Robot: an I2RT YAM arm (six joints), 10 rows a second.
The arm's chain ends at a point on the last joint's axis. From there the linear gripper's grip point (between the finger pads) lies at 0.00 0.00 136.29 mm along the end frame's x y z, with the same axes.
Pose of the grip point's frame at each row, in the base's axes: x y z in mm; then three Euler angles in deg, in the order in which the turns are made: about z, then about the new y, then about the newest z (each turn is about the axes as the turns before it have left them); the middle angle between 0 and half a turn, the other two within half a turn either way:
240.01, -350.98, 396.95, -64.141, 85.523, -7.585
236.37, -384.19, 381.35, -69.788, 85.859, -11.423
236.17, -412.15, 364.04, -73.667, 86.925, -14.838
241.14, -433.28, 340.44, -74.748, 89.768, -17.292
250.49, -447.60, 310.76, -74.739, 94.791, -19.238
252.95, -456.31, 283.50, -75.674, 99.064, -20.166
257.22, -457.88, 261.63, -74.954, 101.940, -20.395
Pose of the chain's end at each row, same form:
180.75, -228.71, 386.31, -64.141, 85.523, -7.585
189.41, -256.63, 371.51, -69.788, 85.859, -11.423
197.90, -281.55, 356.73, -73.667, 86.925, -14.838
205.29, -301.79, 339.89, -74.748, 89.768, -17.292
214.74, -316.58, 322.14, -74.739, 94.791, -19.238
219.65, -325.91, 304.97, -75.674, 99.064, -20.166
222.61, -329.11, 289.83, -74.954, 101.940, -20.395

